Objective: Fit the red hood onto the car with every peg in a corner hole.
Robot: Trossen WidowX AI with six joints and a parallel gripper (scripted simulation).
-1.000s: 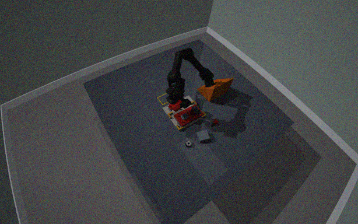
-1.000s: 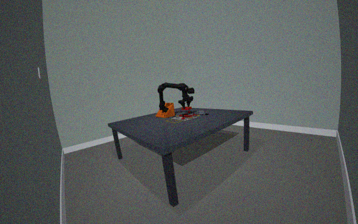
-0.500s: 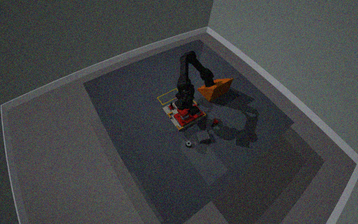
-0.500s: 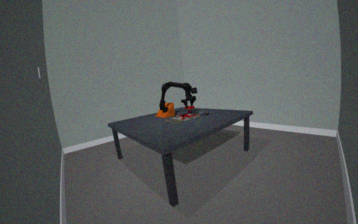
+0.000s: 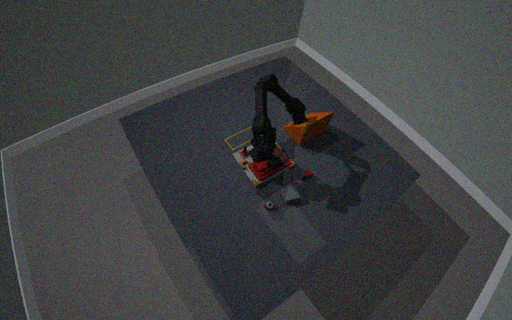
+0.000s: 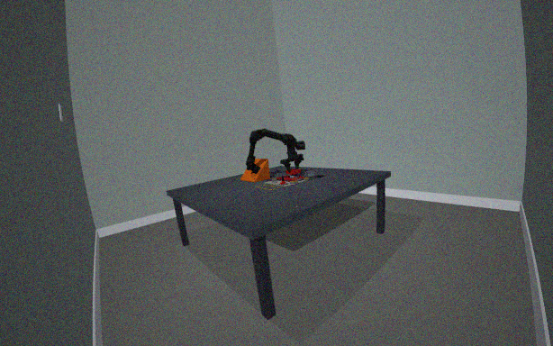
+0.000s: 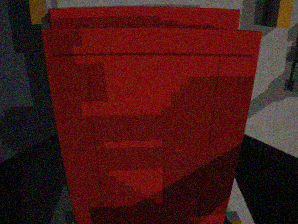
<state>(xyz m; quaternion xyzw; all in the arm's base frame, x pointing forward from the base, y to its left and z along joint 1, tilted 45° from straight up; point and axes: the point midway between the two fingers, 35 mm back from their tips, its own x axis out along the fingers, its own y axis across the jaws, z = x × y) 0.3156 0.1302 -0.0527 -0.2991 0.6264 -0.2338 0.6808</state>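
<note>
Now: gripper tip 1 cm to the right of the grey engine block and 5 cm above it. Also, from my gripper tip: red hood right at my gripper tip.
</note>
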